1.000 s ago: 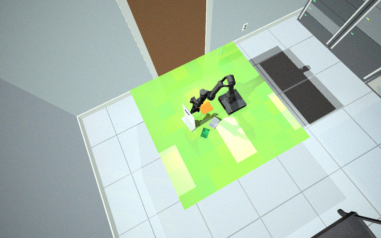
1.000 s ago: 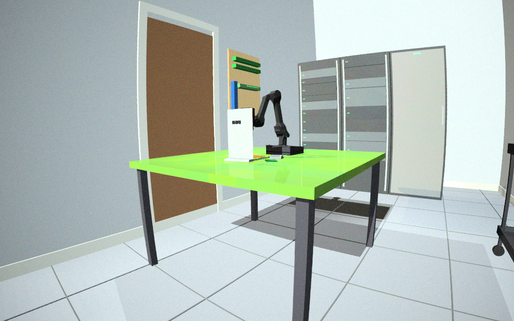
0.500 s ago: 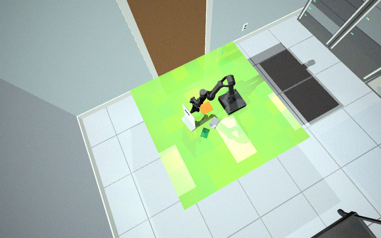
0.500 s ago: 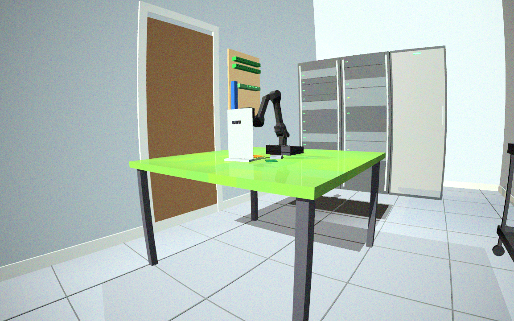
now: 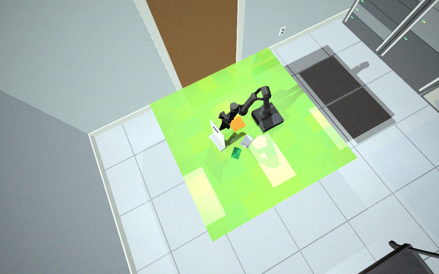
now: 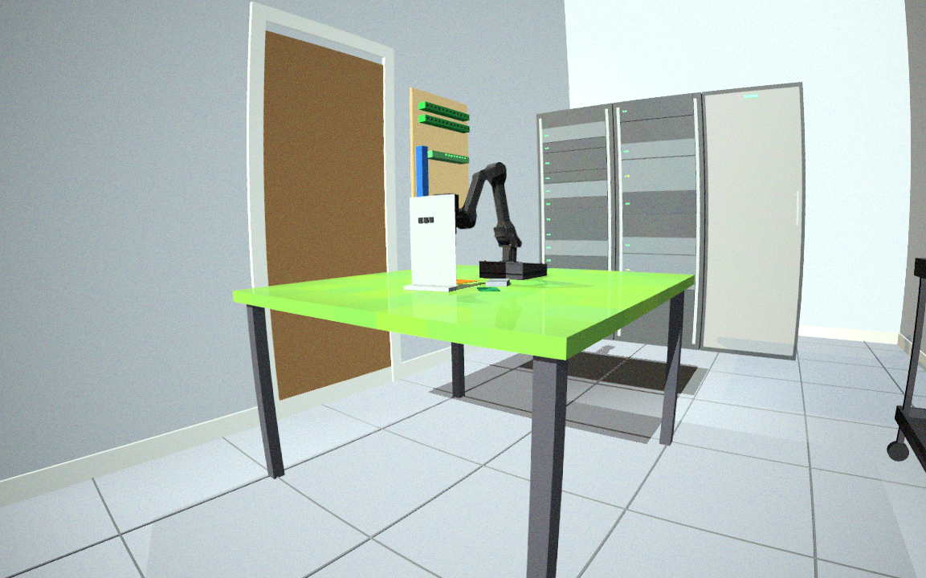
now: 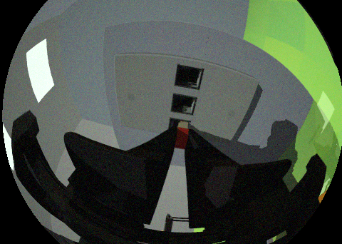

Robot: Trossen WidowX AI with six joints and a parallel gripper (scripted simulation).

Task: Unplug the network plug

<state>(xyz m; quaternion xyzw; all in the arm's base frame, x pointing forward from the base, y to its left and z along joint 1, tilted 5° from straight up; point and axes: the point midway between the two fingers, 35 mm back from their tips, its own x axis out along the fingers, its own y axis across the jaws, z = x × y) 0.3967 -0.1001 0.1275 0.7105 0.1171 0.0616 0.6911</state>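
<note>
My gripper tip is 220 mm above the orange marked square, 200 mm past it and 30 mm to the left of it. From my gripper tip the other things lie so: white upright panel 80 mm below, 30 mm ahead, 10 mm to the right; dark green card 220 mm below, 170 mm to the left, 20 mm behind; network plug right at my gripper tip.
</note>
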